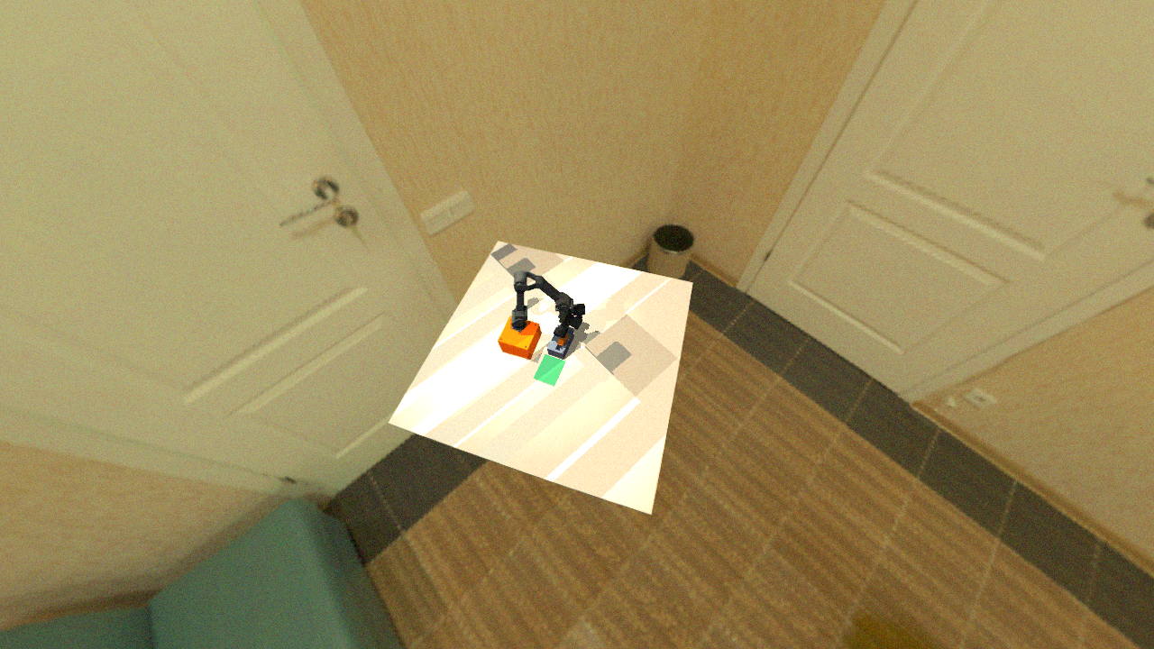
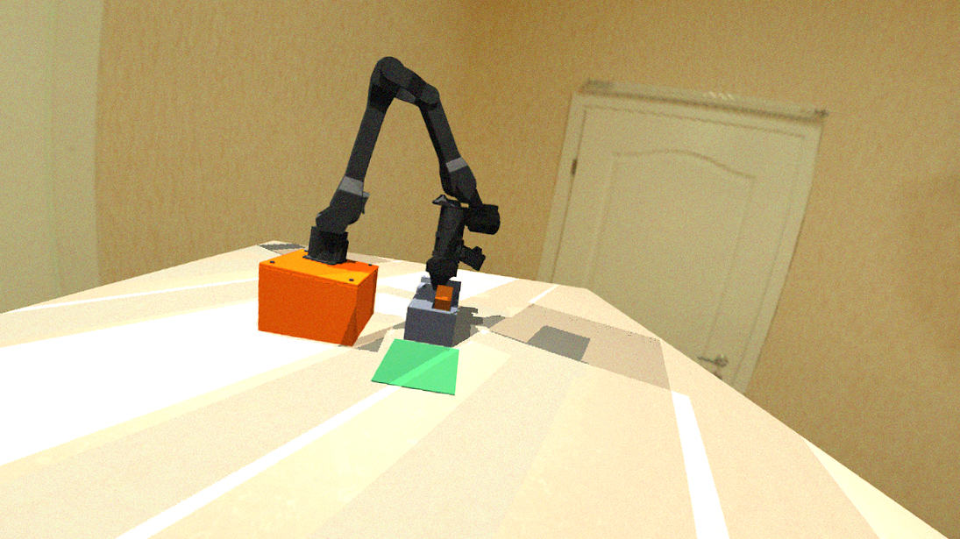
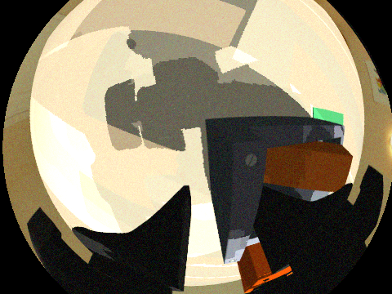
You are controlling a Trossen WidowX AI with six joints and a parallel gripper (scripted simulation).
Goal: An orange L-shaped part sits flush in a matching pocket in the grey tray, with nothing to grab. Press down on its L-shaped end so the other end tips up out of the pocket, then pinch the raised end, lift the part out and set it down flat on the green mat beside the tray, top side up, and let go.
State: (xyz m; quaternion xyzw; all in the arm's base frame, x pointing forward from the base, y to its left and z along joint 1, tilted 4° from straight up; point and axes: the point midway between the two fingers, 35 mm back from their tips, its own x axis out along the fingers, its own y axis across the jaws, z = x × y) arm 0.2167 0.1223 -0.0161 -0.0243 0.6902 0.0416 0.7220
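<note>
My gripper tip is now 5 cm to the left of the orange L-shaped part. Round my gripper tip: green mat: 23 cm to the right, 6 cm below, 2 cm ahead.
</note>
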